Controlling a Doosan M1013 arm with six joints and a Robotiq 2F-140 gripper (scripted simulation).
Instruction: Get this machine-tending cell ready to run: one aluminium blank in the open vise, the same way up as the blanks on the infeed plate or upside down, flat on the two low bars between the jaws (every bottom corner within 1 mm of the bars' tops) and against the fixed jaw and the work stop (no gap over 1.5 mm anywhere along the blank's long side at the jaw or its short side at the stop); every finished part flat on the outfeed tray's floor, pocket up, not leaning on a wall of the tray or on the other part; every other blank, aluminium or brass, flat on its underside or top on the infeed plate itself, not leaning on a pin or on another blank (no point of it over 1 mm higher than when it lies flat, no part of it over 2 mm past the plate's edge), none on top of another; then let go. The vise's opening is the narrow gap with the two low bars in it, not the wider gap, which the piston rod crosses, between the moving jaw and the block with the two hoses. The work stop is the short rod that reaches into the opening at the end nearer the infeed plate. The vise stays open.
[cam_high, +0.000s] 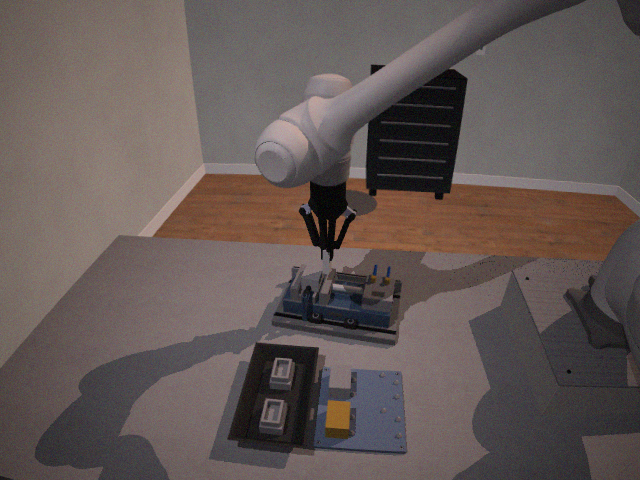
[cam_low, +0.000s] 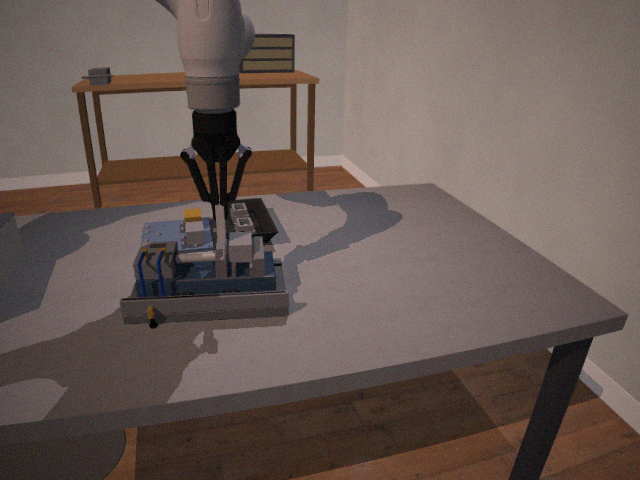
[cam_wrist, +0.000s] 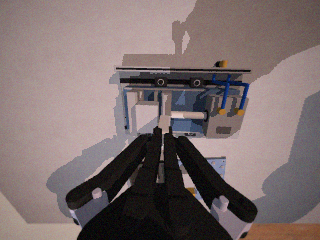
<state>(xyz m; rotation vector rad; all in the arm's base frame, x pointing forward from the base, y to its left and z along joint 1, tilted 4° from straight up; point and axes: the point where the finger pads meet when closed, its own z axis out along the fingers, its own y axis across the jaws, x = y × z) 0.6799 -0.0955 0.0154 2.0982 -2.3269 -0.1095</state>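
My hand is 120 mm above the blue vise and 30 mm past it. From my hand the other things lie so: brass blank: 330 mm to the left, 130 mm below, 60 mm behind; aluminium blank: 240 mm to the left, 130 mm below, 60 mm behind; infeed plate: 290 mm to the left, 150 mm below, 100 mm behind.
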